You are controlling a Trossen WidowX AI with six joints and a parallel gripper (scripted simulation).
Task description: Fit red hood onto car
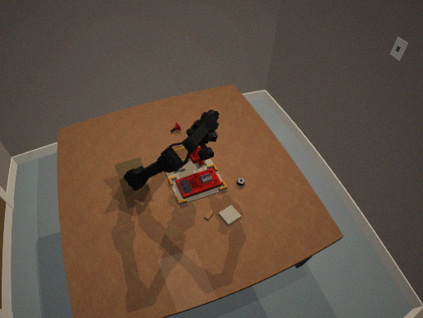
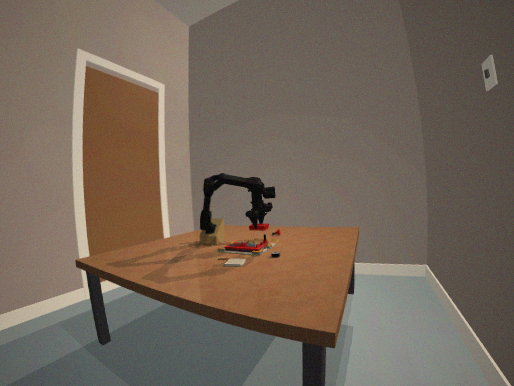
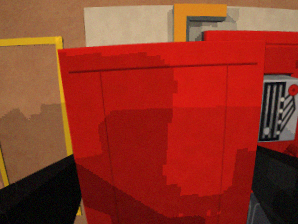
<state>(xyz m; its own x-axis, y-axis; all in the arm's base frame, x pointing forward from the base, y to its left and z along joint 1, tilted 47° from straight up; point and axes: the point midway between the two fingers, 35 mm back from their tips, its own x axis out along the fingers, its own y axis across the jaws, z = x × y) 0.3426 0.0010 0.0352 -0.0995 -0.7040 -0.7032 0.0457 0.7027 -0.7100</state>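
The grey engine block is 90 mm to the right of my gripper tip, 90 mm below it and 10 mm behind it. From my gripper tip the other things lie so: small tan stick (260 mm to the right, 110 mm below, 80 mm behind); then black ring (170 mm to the right, 150 mm ahead, 100 mm below); then red hood (right at my gripper tip).
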